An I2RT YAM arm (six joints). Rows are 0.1 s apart.
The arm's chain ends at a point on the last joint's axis. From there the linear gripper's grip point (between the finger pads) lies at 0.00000 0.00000 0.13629 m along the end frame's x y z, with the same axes.
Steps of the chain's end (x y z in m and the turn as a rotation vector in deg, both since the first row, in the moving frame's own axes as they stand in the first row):
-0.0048 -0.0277 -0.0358 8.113 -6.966 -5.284
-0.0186 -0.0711 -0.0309 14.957 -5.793 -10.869
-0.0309 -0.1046 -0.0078 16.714 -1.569 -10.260
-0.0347 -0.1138 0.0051 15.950 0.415 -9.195
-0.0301 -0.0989 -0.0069 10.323 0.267 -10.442
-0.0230 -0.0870 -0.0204 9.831 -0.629 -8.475
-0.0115 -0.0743 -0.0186 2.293 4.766 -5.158
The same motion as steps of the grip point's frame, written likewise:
-0.0221 -0.0461 -0.0382 8.113 -6.966 -5.284
-0.0355 -0.1047 -0.0362 14.957 -5.793 -10.869
-0.0381 -0.1433 -0.0136 16.714 -1.569 -10.260
-0.0367 -0.1512 -0.0001 15.950 0.415 -9.195
-0.0317 -0.1232 -0.0091 10.323 0.267 -10.442
-0.0262 -0.1101 -0.0224 9.831 -0.629 -8.475
-0.0004 -0.0802 -0.0192 2.293 4.766 -5.158

